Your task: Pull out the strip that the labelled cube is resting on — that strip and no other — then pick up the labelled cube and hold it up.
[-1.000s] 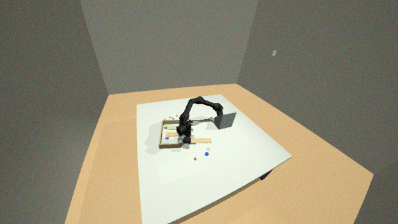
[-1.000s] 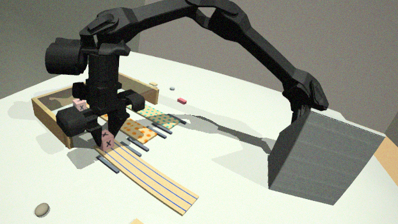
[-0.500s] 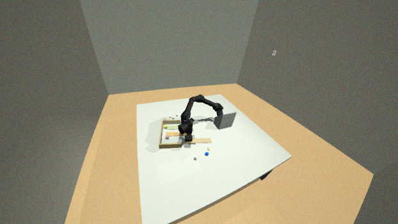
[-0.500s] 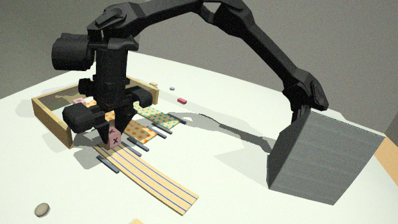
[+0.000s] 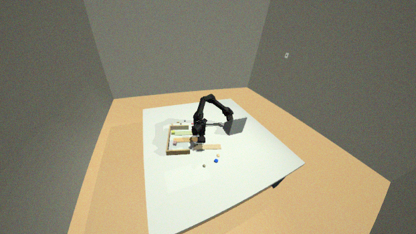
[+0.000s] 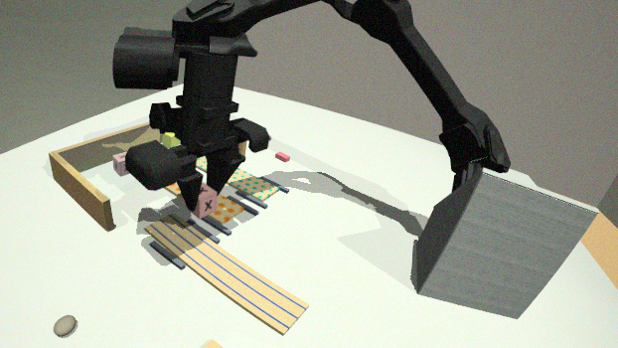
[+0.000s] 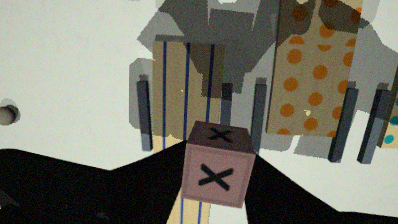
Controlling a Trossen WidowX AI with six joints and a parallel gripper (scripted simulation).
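The orange dotted strip lies 9 cm ahead of my gripper tip, 10 cm to the right of it and 5 cm below it. Round my gripper tip: blue disc (3 cm behind, 21 cm to the left, 5 cm below); then red block (6 cm behind, 30 cm to the right, 5 cm below).
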